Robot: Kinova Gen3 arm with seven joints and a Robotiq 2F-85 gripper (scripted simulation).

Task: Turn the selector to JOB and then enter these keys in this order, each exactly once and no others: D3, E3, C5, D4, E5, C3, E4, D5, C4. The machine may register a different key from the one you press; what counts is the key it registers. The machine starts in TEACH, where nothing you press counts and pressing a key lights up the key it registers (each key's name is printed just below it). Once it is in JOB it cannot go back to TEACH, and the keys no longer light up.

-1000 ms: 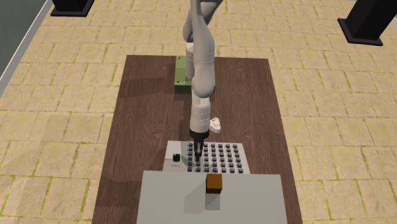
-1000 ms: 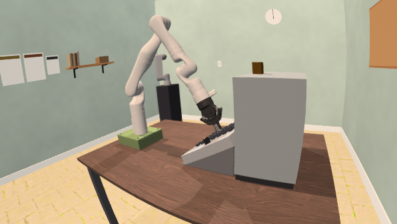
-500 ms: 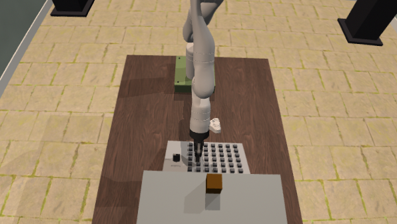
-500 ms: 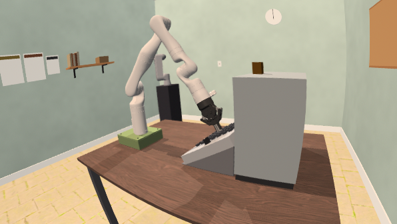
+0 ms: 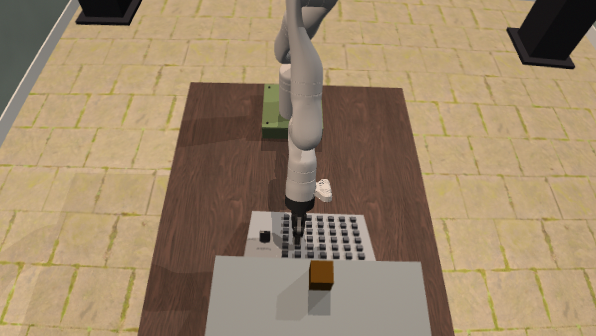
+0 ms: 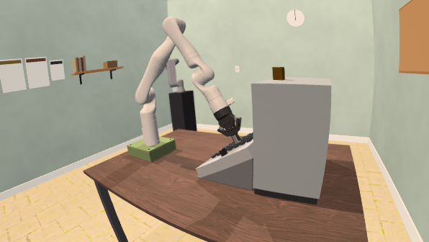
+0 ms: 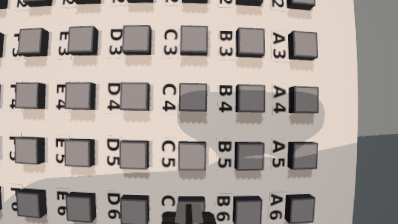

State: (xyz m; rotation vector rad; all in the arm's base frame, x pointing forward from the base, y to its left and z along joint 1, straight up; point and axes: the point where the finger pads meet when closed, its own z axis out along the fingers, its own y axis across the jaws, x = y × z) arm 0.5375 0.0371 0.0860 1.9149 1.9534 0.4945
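Right now the C5 key is 4 cm to the left of my hand, 2 cm below it and 1 cm ahead of it. From my hand the other things lie so: C4 key (7 cm to the left, 2 cm below, 1 cm ahead); key D7 (4 cm below, 3 cm to the right, 2 cm behind); D5 key (4 cm to the left, 4 cm below, 2 cm behind).
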